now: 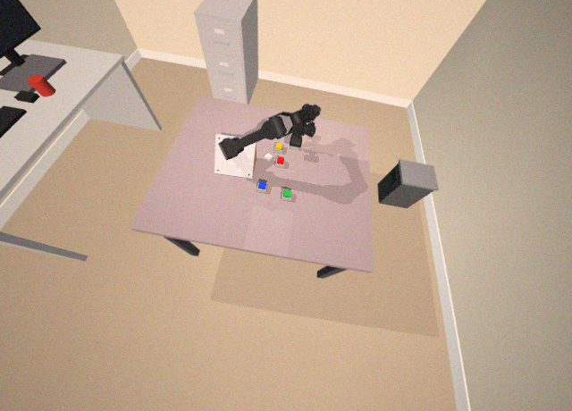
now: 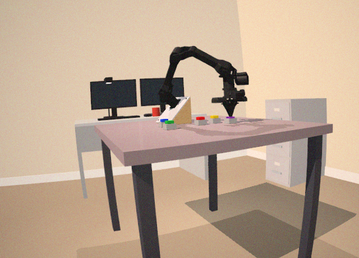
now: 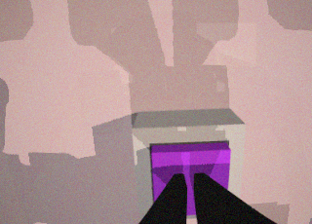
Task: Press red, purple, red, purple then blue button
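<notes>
My gripper tip is 10 mm above the purple button. Also, from my gripper tip: green button 330 mm to the right, 30 mm behind; then yellow button 90 mm behind, 40 mm to the right; then red button 130 mm to the right, 80 mm behind.
</notes>
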